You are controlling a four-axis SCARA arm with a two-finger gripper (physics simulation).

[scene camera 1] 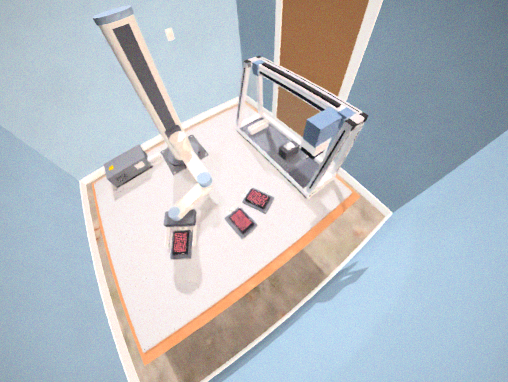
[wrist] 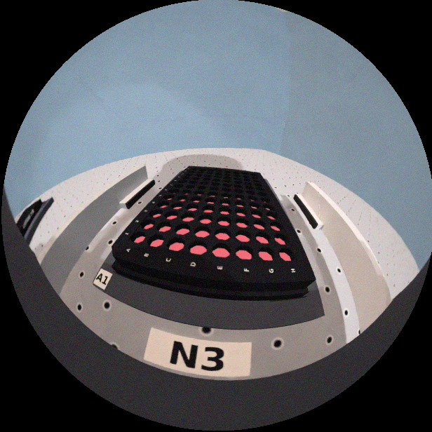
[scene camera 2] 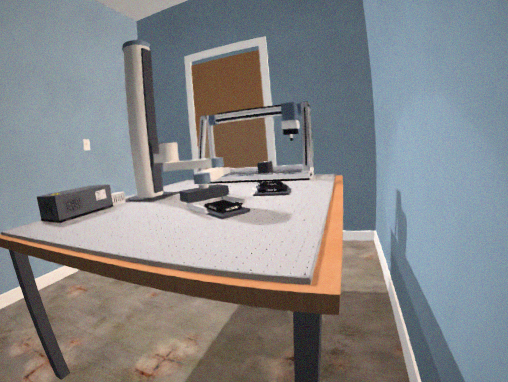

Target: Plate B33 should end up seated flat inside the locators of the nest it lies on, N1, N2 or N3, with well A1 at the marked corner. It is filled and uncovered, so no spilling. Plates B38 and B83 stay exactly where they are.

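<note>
A black plate with red-filled wells (scene camera 1: pixel 181 242) (scene camera 2: pixel 224 205) (wrist: pixel 215 225) lies on the dark nest (scene camera 1: pixel 180 257) (wrist: pixel 215 307) labelled N3. No plate number is readable, so I cannot confirm it is B33. Its row A, column 1 corner is beside the nest's A1 mark (wrist: pixel 102 278). Whether it sits fully flat inside the locators cannot be told. My gripper (scene camera 1: pixel 181 237) (wrist: pixel 224 178) is open, with one finger on each side of the plate and visible gaps to it. Two other plates (scene camera 1: pixel 242 220) (scene camera 1: pixel 258 199) lie on nests to the right in scene camera 1; their numbers are unreadable.
A gantry frame (scene camera 1: pixel 306 85) (scene camera 2: pixel 308 145) stands at the back right of the perforated board (scene camera 1: pixel 145 300) (scene camera 2: pixel 200 250). A dark grey box (scene camera 1: pixel 127 167) (scene camera 2: pixel 75 202) is at the left. The arm's column (scene camera 1: pixel 145 75) (scene camera 2: pixel 135 120) stands behind the nests.
</note>
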